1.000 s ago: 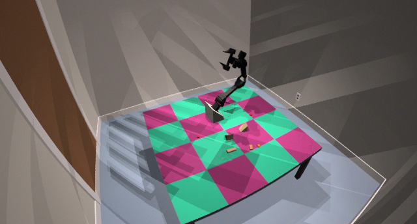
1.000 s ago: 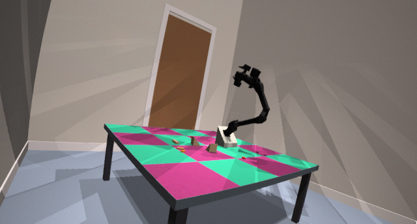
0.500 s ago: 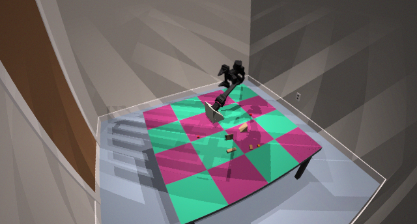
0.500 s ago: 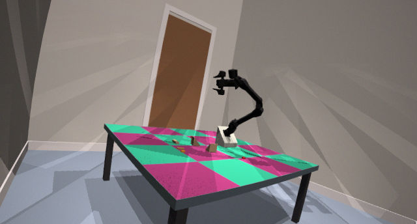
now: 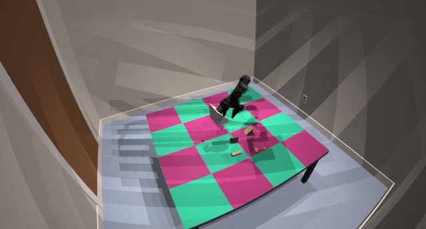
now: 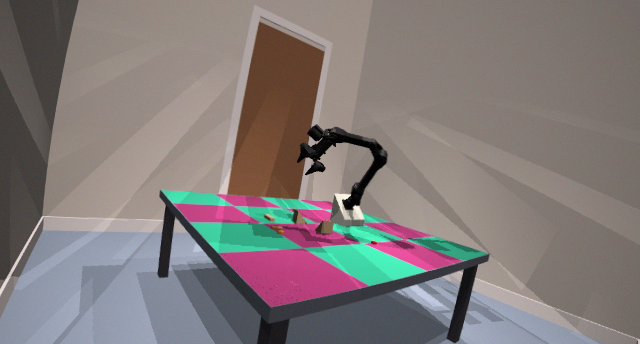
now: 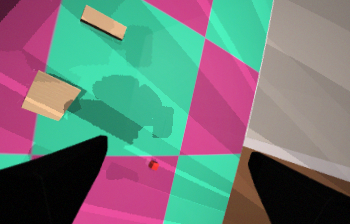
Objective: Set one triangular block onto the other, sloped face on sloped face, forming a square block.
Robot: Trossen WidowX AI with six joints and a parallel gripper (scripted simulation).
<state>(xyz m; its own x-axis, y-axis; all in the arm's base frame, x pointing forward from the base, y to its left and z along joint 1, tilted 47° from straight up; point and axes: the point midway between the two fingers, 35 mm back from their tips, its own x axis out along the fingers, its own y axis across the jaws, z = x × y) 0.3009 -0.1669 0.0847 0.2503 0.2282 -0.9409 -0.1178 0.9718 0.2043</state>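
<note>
Now: the triangular block 25 cm below my gripper tip, 6 cm to the left of it and 1 cm ahead of it. Round my gripper tip: flat wooden bar: 26 cm below, 14 cm ahead; tiny red piece: 26 cm below, 17 cm to the right, 12 cm behind.
</note>
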